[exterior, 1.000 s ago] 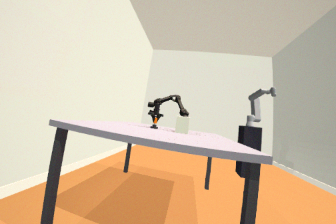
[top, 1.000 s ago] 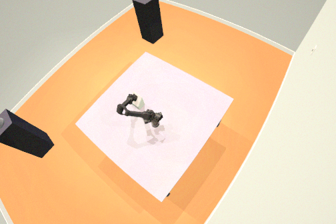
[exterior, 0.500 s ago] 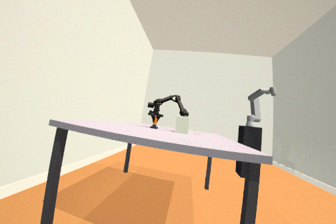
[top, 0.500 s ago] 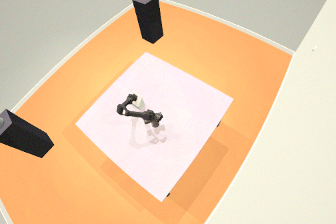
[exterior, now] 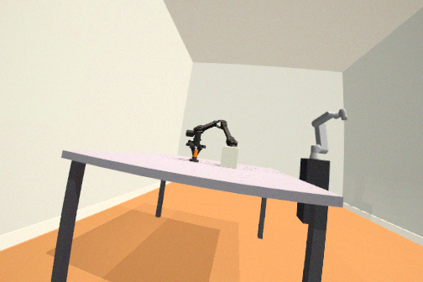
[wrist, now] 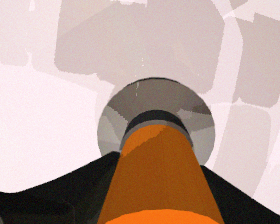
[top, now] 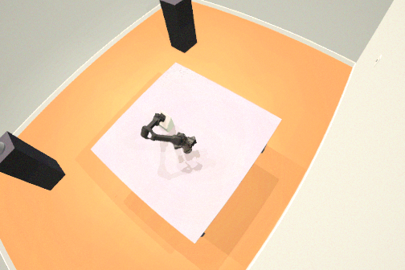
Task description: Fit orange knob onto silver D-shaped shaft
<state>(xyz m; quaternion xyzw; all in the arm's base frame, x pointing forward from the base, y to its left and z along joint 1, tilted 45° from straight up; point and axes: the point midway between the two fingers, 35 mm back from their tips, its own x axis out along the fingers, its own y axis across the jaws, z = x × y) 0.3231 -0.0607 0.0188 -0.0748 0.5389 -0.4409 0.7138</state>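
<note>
Now: gripper tip 3 cm below the orange knob. Round my gripper tip: silver shaft: 2 cm below.
</note>
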